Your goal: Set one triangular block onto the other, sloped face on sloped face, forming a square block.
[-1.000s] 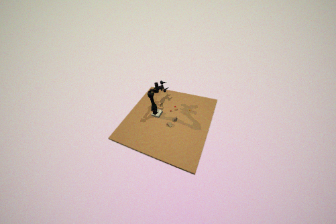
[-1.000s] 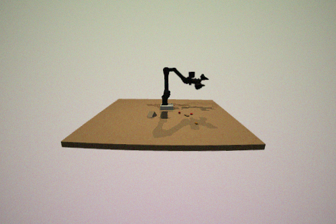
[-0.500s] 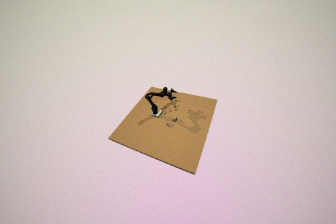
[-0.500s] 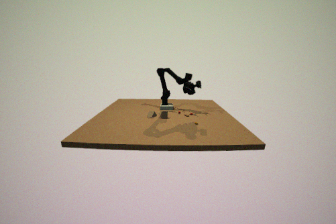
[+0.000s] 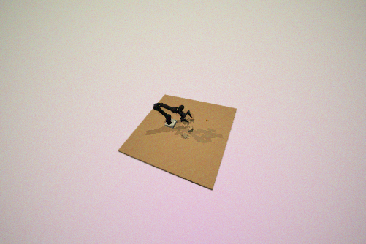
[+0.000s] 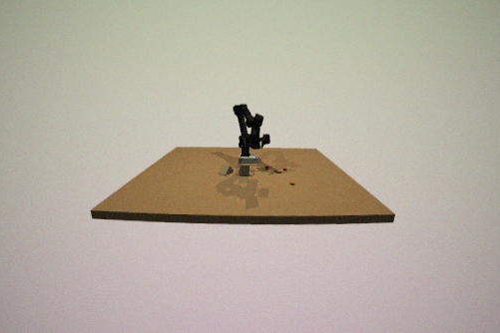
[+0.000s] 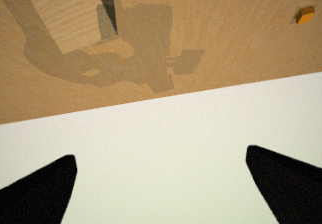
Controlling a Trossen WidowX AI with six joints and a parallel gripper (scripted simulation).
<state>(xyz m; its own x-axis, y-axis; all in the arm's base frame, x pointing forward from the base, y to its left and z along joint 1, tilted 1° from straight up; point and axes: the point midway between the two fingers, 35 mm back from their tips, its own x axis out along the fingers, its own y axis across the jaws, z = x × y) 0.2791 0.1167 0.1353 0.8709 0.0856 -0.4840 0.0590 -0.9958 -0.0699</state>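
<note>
My gripper tip is 17 cm to the left of the wooden triangular block, 14 cm above it and 1 cm short of it. From my gripper tip the other things lie so: small red cube (15 cm below, 14 cm behind, 7 cm to the left); then orange piece (24 cm to the left, 15 cm below, 12 cm ahead).
</note>
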